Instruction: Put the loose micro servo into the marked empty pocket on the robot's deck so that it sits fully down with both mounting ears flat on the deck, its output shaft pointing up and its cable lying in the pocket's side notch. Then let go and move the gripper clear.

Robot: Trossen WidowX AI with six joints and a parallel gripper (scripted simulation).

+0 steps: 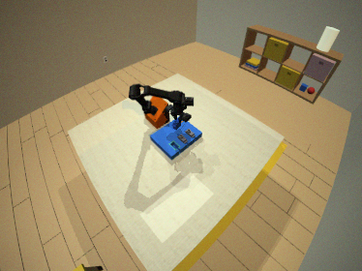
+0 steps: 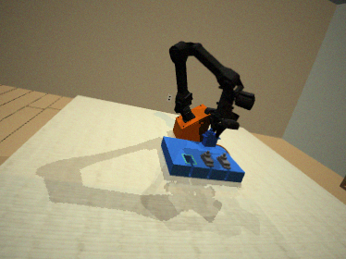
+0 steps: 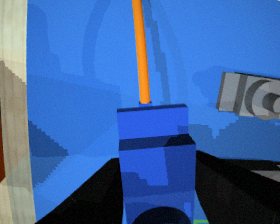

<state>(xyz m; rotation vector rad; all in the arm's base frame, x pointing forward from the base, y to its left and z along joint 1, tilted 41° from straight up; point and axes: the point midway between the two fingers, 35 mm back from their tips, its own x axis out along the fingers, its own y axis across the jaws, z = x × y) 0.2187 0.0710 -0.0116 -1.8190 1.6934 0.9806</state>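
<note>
The blue deck lies 10 cm below my gripper tip, 5 cm to the right of it and 1 cm behind it.
</note>
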